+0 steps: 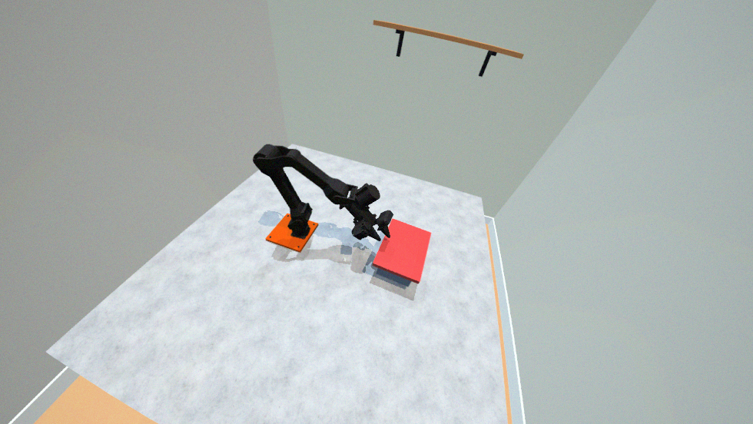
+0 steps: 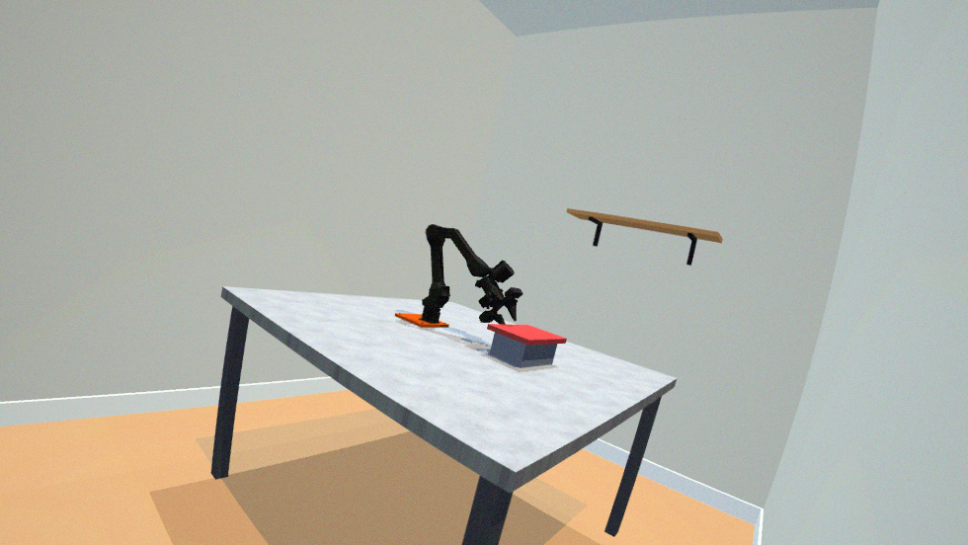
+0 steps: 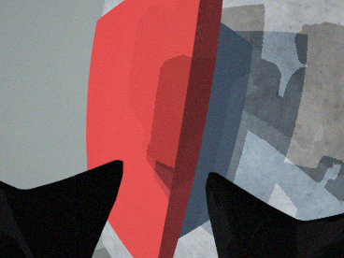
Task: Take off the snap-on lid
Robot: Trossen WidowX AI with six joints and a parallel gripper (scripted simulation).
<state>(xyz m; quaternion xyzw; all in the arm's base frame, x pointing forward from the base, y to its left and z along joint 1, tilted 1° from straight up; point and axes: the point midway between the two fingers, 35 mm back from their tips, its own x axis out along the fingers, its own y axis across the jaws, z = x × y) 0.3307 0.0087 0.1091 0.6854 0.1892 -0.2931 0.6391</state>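
My gripper tip is 80 mm short of the red lid, 10 mm to the left of it and 10 mm above it. Also, from my gripper tip: storage box (80 mm ahead, 50 mm below, 10 mm to the right).
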